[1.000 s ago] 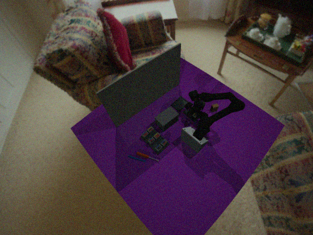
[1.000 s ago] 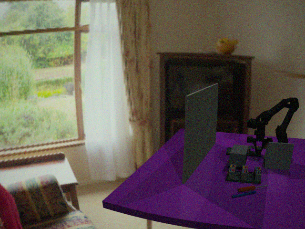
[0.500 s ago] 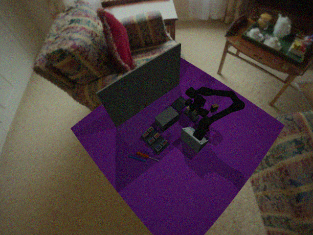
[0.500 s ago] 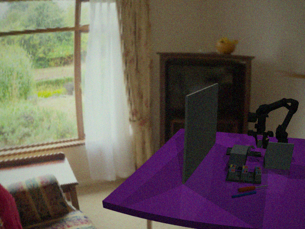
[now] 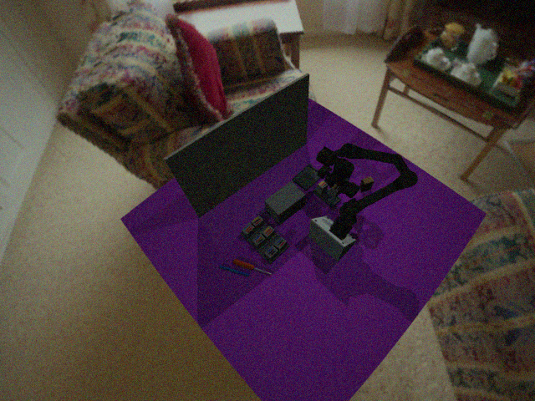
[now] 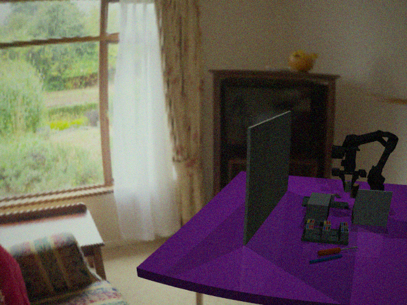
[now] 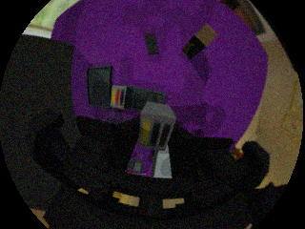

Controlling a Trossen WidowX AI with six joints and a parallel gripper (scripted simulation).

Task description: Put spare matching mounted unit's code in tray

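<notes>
Right now the square tray is 19 cm ahead of my gripper tip, 9 cm below it and 3 cm to the right of it. Also, from my gripper tip: dark plate 9 cm below, 4 cm ahead, 1 cm to the right; grey spare 2 cm above; dark hex key 16 cm to the right, 10 cm below, 4 cm ahead.
</notes>
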